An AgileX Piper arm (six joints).
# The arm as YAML. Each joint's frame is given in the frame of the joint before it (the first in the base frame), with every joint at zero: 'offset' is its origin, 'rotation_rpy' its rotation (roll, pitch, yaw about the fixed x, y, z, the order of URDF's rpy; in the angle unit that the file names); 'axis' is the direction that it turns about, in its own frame. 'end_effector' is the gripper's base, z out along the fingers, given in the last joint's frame.
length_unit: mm
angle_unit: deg
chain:
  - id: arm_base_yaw
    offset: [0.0, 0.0, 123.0]
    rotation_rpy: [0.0, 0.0, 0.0]
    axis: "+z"
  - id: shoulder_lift
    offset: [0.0, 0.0, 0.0]
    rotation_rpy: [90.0, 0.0, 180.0]
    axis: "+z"
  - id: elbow
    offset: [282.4, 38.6, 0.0]
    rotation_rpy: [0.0, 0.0, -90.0]
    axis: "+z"
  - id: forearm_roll
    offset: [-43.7, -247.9, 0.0]
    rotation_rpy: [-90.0, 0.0, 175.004]
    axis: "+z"
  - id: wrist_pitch
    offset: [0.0, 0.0, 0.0]
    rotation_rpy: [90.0, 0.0, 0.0]
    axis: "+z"
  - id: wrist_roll
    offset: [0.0, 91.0, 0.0]
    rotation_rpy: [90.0, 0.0, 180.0]
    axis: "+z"
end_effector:
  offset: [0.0, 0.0, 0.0]
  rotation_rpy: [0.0, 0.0, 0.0]
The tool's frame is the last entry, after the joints.
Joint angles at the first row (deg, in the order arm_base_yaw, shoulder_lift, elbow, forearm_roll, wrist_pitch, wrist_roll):
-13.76 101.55 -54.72 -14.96 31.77 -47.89
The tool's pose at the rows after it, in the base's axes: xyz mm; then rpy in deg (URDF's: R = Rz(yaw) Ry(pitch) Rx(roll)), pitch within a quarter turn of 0, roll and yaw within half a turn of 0:
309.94 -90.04 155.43 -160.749 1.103 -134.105
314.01 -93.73 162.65 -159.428 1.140 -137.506
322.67 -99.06 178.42 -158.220 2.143 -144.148
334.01 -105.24 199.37 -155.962 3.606 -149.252
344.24 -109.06 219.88 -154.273 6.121 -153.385
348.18 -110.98 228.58 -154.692 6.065 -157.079
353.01 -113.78 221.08 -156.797 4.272 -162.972
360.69 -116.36 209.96 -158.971 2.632 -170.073
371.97 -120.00 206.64 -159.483 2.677 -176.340
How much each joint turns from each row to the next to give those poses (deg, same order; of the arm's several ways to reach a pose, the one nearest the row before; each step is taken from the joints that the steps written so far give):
0.00 -0.05 0.00 -1.58 0.24 1.23
0.00 -0.12 -1.66 -2.44 1.53 4.97
0.00 -0.05 -4.00 -1.53 4.11 7.00
0.00 0.00 -5.04 -1.65 3.90 5.37
0.07 0.00 -4.74 -0.38 2.98 3.91
0.11 0.58 -2.98 -0.05 3.77 2.75
0.00 2.64 -2.36 0.00 4.07 4.70
0.00 3.52 -2.91 0.57 3.93 5.81
0.00 3.11 -4.10 0.07 3.10 5.52

